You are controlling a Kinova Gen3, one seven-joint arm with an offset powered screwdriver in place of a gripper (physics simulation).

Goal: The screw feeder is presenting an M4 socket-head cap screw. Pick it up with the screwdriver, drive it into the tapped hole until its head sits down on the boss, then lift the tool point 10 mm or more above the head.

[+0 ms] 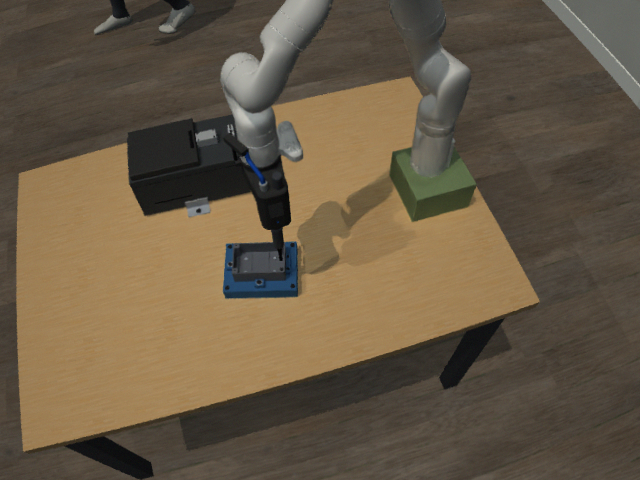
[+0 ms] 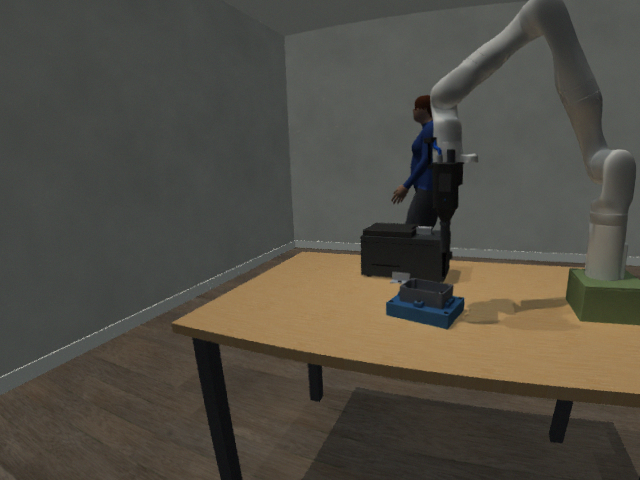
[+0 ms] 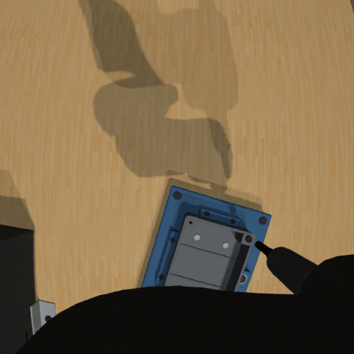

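Note:
The grey open housing (image 1: 258,261) (image 2: 424,293) (image 3: 202,260) sits on the blue fixture (image 1: 261,292) (image 2: 417,313) (image 3: 159,240). A dark round screw head (image 3: 248,239) shows on its front right corner boss and looks seated and upright. The black screwdriver (image 1: 280,257) (image 2: 445,251) (image 3: 258,244) points down with its bit apart from the head, a short way above the boss. Its tip looks bare and carries no screw. The black screw feeder (image 1: 165,180) (image 2: 400,256) (image 3: 17,280) stands behind; its small metal bracket (image 1: 197,208) (image 2: 400,276) (image 3: 42,316) has a dark spot, too small to make out.
The arm stands on a green block (image 1: 439,193) (image 2: 602,299) at the right of the wooden table (image 1: 129,335) (image 2: 320,330) (image 3: 60,150). A person in blue (image 2: 421,155) stands beyond the table. The arm's shadow falls right of the fixture.

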